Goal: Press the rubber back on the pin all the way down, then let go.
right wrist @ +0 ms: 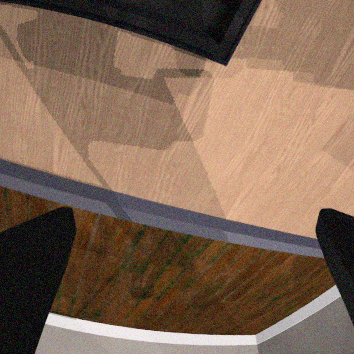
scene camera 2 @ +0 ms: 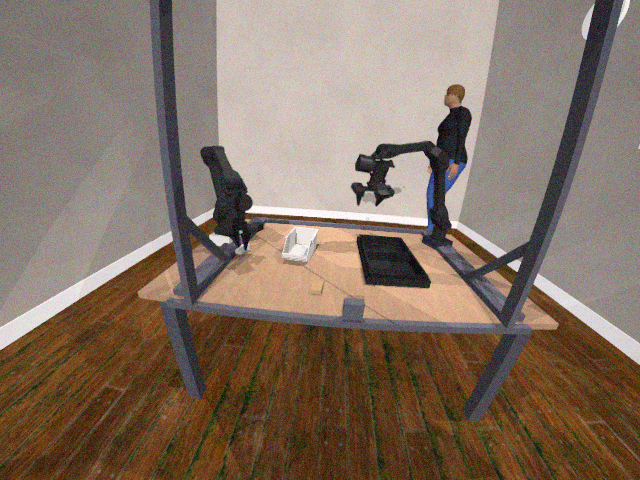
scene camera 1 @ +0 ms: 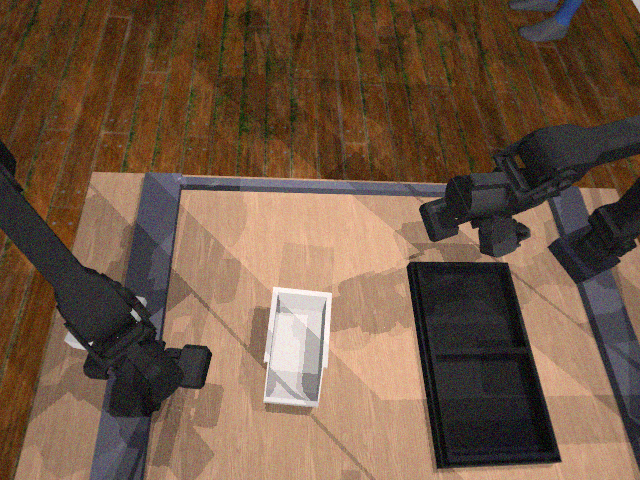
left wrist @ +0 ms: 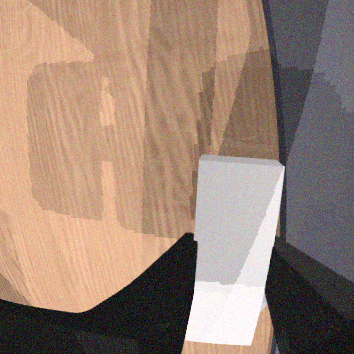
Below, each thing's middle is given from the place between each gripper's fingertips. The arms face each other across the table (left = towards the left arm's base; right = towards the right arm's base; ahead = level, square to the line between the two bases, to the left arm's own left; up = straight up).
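Labels:
Counting from my left hand, I see the white open tray (scene camera 1: 297, 345) 2 cm above it, 23 cm to the right of it and 1 cm ahead of it. The black two-compartment tray (scene camera 1: 486, 406) is 56 cm to the right of my left hand and 5 cm behind it.
Counted from my right hand, the black two-compartment tray is 150 mm below it, 210 mm behind it and 40 mm to the right of it, as I see it. The white open tray is 130 mm below my right hand, and also 290 mm to the left of it and 150 mm behind it.

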